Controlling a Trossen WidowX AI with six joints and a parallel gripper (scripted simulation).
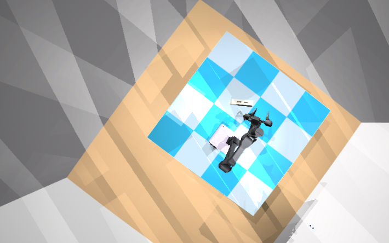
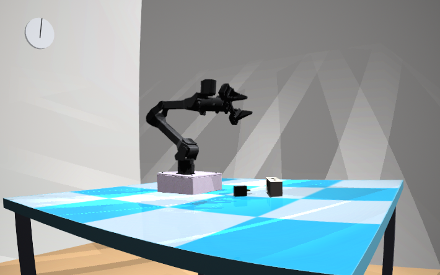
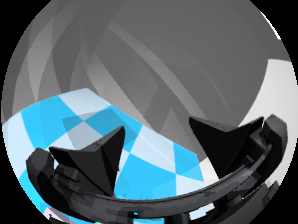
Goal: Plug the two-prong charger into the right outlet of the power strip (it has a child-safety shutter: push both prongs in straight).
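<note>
Right now the dark charger is 3 cm behind my gripper tip, 1 cm to the right of it and 33 cm below it.
</note>
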